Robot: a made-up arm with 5 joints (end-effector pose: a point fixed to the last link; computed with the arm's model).
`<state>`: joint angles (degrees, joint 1 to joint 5).
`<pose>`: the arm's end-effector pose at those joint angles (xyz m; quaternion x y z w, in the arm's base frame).
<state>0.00 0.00 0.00 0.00 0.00</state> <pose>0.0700 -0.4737 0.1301 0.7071 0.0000 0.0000 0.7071</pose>
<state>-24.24 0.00 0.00 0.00 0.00</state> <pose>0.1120 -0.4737 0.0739 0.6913 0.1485 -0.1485 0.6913</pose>
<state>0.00 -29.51 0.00 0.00 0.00</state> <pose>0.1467 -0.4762 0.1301 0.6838 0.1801 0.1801 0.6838</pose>
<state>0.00 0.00 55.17 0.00 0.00</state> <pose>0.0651 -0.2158 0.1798 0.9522 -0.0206 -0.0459 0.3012</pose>
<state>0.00 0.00 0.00 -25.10 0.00</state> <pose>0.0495 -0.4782 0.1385 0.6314 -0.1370 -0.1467 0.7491</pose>
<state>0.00 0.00 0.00 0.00 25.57</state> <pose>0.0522 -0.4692 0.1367 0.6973 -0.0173 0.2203 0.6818</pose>
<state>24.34 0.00 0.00 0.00 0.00</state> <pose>0.0085 -0.4737 0.1641 0.6912 -0.1491 0.1490 0.6912</pose>
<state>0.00 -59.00 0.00 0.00 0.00</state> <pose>0.2146 -0.4407 0.1301 0.6154 0.3482 0.3482 0.6154</pose>
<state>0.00 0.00 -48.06 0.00 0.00</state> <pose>0.0921 -0.6482 0.2798 0.3596 0.0181 0.0403 0.9321</pose>
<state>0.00 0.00 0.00 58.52 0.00</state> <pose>0.0986 -0.4328 0.1196 0.7493 0.3082 0.3299 0.4845</pose>
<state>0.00 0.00 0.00 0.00 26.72</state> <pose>0.0513 -0.4691 0.1369 0.6960 -0.0181 0.2300 0.6799</pose>
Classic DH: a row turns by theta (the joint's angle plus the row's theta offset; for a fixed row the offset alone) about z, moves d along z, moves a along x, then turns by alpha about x. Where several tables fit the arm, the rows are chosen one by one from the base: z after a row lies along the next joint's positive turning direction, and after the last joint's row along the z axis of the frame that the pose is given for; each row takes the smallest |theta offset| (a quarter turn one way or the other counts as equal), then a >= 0, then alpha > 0; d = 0 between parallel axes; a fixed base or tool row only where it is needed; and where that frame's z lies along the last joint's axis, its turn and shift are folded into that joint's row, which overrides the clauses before.
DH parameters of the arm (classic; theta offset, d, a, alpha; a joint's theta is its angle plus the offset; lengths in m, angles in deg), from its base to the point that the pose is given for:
base (fixed): 0 0.0044 -0.0397 90
joint 1: 0 0.3294 0.1529 90
joint 2: 87.78 -0.3939 0.0614 84.17
joint 3: 2.77 0.0388 0.0456 73.39
joint 4: 71.8 -0.3641 0.0258 50.08
joint 5: 24 0.132 0.0245 40.59
tool (fixed): 4.35 -0.0567 0 0

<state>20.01 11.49 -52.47 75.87 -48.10</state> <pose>-0.0026 -0.6305 0.2453 0.3621 0.2901 -0.1217 0.8774</pose>
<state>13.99 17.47 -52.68 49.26 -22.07</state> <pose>-0.0268 -0.6369 0.2686 0.4363 0.1714 -0.0743 0.8802</pose>
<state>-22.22 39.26 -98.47 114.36 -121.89</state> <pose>0.0475 -0.6628 0.4042 -0.4686 0.4780 -0.5863 0.4563</pose>
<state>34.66 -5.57 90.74 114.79 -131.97</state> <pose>-0.1674 -0.0477 0.4390 0.6331 0.4220 0.3818 0.5247</pose>
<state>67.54 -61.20 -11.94 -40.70 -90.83</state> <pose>-0.0406 -0.5331 0.3613 0.6531 -0.4525 -0.1820 0.5793</pose>
